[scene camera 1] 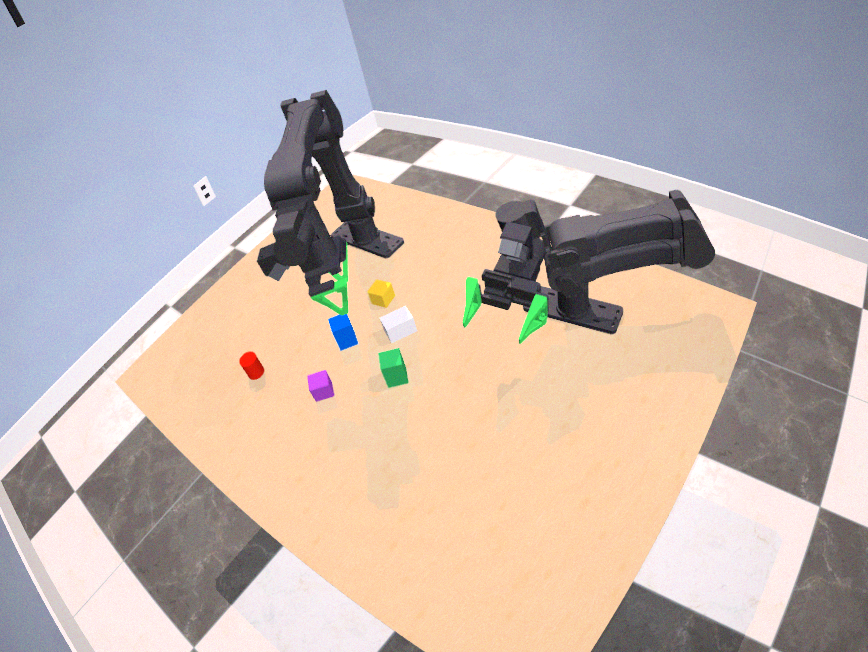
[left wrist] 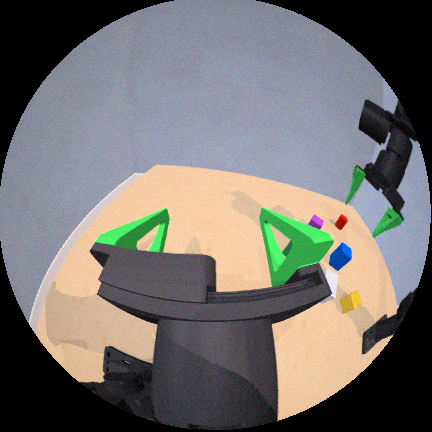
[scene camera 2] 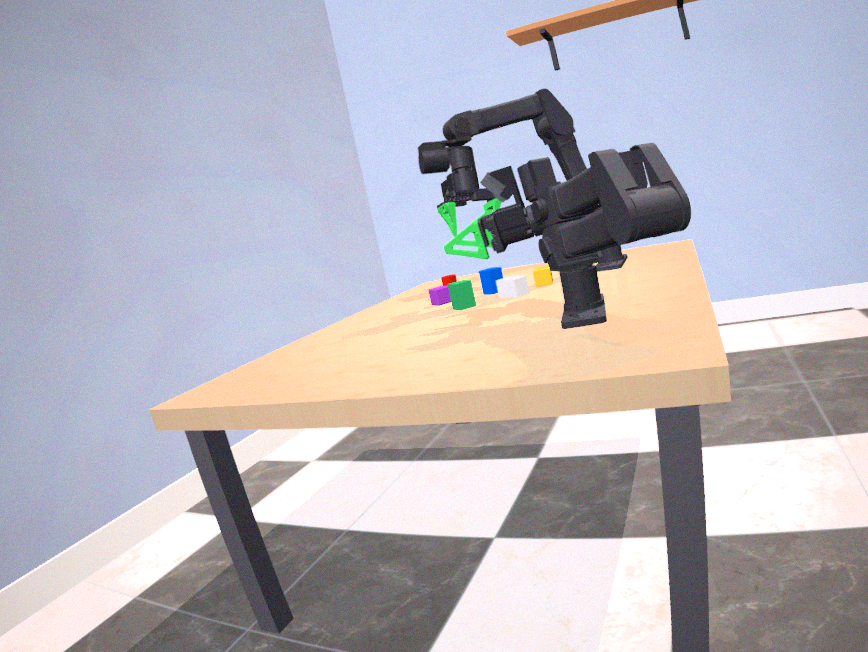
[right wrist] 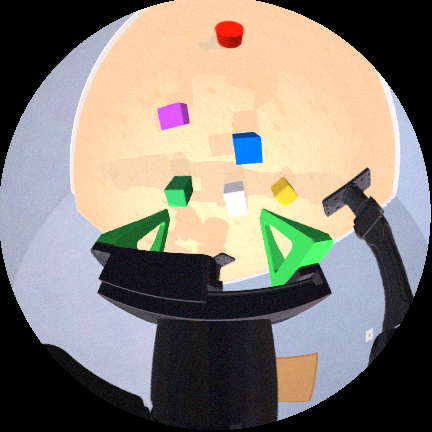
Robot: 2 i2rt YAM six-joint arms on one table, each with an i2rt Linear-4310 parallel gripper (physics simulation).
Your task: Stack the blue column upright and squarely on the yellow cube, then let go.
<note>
My left gripper is open, holding nothing. Also in view: a green cube. My right gripper is open, holding nothing. Also in view: a blue column. A white cube rests on the table.
My left gripper also shows in the left wrist view and in scene camera 2. My right gripper also shows in the left wrist view, in scene camera 2 and in the right wrist view.
</note>
